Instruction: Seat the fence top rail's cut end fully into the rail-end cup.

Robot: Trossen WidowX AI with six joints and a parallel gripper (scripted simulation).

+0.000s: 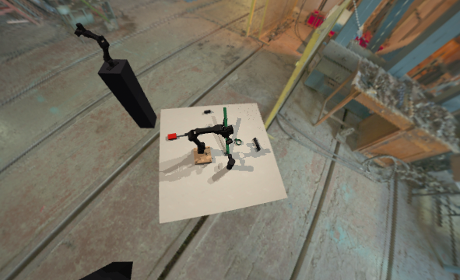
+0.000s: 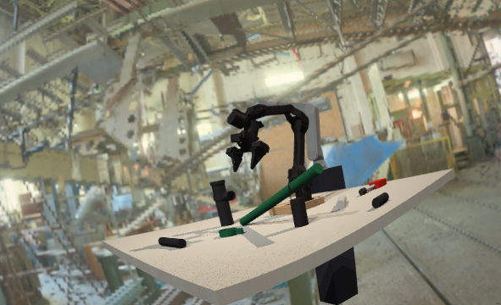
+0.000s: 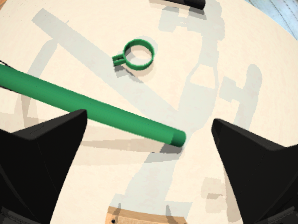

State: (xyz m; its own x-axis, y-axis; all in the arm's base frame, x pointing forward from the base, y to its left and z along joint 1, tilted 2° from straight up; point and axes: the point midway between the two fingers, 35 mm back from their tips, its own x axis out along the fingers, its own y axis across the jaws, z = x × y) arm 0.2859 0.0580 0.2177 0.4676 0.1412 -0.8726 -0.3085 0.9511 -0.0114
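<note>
My gripper tip is now 140 mm short of the short green piece, 60 mm to the right of it and 210 mm above it. Also, from my gripper tip: grey piece (280 mm behind, 210 mm to the left, 210 mm below); then black loop-cap post (20 mm behind, 290 mm to the left, 120 mm below); then red-handled tool (550 mm behind, 130 mm to the left, 210 mm below).
</note>
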